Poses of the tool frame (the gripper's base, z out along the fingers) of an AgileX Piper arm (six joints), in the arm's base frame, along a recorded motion.
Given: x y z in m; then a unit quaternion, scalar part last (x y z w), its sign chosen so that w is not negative.
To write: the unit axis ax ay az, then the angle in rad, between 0 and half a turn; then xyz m. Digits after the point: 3 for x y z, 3 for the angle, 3 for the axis.
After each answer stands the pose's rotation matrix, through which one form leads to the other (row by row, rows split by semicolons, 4 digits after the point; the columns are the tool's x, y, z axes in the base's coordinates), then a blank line. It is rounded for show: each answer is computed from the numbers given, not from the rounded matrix.
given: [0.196 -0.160 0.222 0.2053 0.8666 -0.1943 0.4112]
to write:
[0.225 0.951 -0.213 2.294 0.196 -0.160 0.222]
-0.5775 0.5156 0.6329; 0.1960 0.8402 -0.5056; -0.7925 -0.1679 -0.5863

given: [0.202 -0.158 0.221 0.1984 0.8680 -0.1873 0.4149]
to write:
[0.218 0.954 -0.206 2.286 0.202 -0.158 0.221]
-0.5770 0.4998 0.6459; 0.1890 0.8511 -0.4898; -0.7946 -0.1605 -0.5856

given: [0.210 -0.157 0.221 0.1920 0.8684 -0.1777 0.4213]
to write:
[0.212 0.957 -0.196 2.272 0.210 -0.157 0.221]
-0.5713 0.4832 0.6634; 0.1837 0.8631 -0.4704; -0.7999 -0.1468 -0.5819

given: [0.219 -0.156 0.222 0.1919 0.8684 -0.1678 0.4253]
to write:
[0.212 0.960 -0.185 2.263 0.219 -0.156 0.222]
-0.5646 0.4760 0.6743; 0.1906 0.8700 -0.4547; -0.8031 -0.1282 -0.5819

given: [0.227 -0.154 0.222 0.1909 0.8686 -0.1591 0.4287]
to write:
[0.211 0.961 -0.176 2.255 0.227 -0.154 0.222]
-0.5595 0.4680 0.6840; 0.1952 0.8765 -0.4401; -0.8055 -0.1127 -0.5818

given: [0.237 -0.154 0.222 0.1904 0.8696 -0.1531 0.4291]
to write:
[0.211 0.963 -0.169 2.255 0.237 -0.154 0.222]
-0.5593 0.4625 0.6880; 0.1997 0.8806 -0.4297; -0.8046 -0.1029 -0.5849

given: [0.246 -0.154 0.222 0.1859 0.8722 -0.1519 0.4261]
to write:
[0.205 0.964 -0.168 2.261 0.246 -0.154 0.222]
-0.5677 0.4538 0.6869; 0.1948 0.8847 -0.4234; -0.7998 -0.1066 -0.5907

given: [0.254 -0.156 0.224 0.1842 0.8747 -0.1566 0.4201]
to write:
[0.203 0.964 -0.173 2.274 0.254 -0.156 0.224]
-0.5792 0.4538 0.6772; 0.1907 0.8831 -0.4287; -0.7926 -0.1192 -0.5980

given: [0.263 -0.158 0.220 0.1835 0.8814 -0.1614 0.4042]
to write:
[0.201 0.964 -0.176 2.309 0.263 -0.158 0.220]
-0.6059 0.4540 0.6533; 0.1930 0.8806 -0.4329; -0.7718 -0.1362 -0.6211

